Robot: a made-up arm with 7 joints.
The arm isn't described. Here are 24 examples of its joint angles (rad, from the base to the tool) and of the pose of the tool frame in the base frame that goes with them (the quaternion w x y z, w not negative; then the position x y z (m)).
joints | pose
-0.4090 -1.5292 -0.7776 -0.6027 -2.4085 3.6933 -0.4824 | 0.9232 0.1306 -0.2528 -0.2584 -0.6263 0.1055 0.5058
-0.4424 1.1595 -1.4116 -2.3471 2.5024 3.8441 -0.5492 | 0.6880 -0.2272 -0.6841 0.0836 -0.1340 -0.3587 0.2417
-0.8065 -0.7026 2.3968 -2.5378 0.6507 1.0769 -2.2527 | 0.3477 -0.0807 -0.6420 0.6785 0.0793 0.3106 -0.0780
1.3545 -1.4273 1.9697 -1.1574 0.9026 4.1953 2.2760 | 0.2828 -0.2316 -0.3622 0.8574 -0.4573 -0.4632 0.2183
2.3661 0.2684 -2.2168 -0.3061 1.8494 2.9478 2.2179 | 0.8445 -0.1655 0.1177 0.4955 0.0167 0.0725 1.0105
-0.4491 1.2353 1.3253 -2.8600 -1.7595 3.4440 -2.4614 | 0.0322 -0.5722 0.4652 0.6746 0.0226 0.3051 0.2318
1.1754 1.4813 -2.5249 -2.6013 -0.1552 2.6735 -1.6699 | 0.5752 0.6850 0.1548 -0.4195 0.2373 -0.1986 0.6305
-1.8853 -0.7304 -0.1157 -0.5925 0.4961 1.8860 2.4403 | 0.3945 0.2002 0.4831 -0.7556 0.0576 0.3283 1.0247
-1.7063 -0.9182 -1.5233 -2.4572 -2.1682 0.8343 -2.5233 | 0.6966 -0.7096 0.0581 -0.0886 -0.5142 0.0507 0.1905
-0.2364 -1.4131 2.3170 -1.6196 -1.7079 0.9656 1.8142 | 0.0329 -0.0262 -0.0655 -0.9970 -0.2836 0.5731 -0.0725
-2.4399 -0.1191 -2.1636 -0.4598 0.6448 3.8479 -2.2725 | 0.0316 0.2495 0.0002 0.9679 0.0964 0.1635 0.9233
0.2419 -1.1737 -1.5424 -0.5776 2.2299 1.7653 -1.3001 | 0.1528 -0.1579 0.1674 0.9611 -0.6329 -0.4705 0.5420
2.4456 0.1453 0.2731 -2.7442 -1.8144 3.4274 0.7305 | 0.1750 0.3328 -0.9252 0.0499 -0.3079 0.0320 0.1173
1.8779 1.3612 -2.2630 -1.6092 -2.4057 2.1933 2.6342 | 0.3554 -0.0812 0.1968 0.9101 0.4043 0.3675 0.6617
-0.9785 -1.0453 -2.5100 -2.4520 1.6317 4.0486 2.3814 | 0.1965 -0.7738 0.5940 -0.0989 -0.2681 0.0780 -0.0344
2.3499 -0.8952 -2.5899 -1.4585 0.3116 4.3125 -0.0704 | 0.1108 0.4459 -0.4108 0.7875 0.5567 -0.2645 0.2416
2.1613 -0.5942 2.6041 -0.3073 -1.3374 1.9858 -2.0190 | 0.3216 0.5493 0.1257 -0.7609 0.2915 -0.5017 0.8531
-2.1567 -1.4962 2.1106 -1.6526 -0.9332 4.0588 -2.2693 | 0.2780 -0.5586 0.7812 -0.0195 0.5284 0.1275 -0.0052
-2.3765 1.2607 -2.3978 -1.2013 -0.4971 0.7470 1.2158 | 0.1826 -0.8099 0.1706 -0.5306 -0.4865 0.0138 0.8037
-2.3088 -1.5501 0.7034 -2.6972 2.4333 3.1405 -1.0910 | 0.5264 0.1557 -0.5667 0.6144 0.0145 -0.1897 0.5051
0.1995 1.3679 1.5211 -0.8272 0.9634 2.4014 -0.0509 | 0.8420 -0.4645 0.1052 0.2532 0.6468 0.4994 0.3148
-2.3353 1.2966 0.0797 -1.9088 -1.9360 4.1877 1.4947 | 0.2980 -0.4936 0.6819 -0.4501 -0.1765 -0.3030 -0.1211
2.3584 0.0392 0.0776 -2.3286 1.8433 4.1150 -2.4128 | 0.0734 0.2289 0.8531 0.4631 -0.2731 0.3040 0.3085
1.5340 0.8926 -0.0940 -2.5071 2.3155 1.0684 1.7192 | 0.3666 0.1133 -0.5945 -0.7067 0.0211 0.2498 -0.1994
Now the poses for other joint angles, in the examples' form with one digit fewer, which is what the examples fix.
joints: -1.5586 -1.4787 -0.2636 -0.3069 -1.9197 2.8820 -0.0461
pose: 0.764 -0.538 -0.314 -0.168 0.037 0.734 0.489
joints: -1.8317 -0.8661 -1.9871 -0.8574 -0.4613 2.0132 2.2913
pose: 0.156 -0.931 0.114 0.311 -0.191 0.727 0.611
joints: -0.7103 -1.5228 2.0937 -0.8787 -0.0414 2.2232 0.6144
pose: 0.109 0.570 0.640 0.504 -0.350 0.739 0.085
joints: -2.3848 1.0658 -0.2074 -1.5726 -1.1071 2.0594 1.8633
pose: 0.344 -0.159 -0.837 -0.396 -0.526 -0.378 -0.102
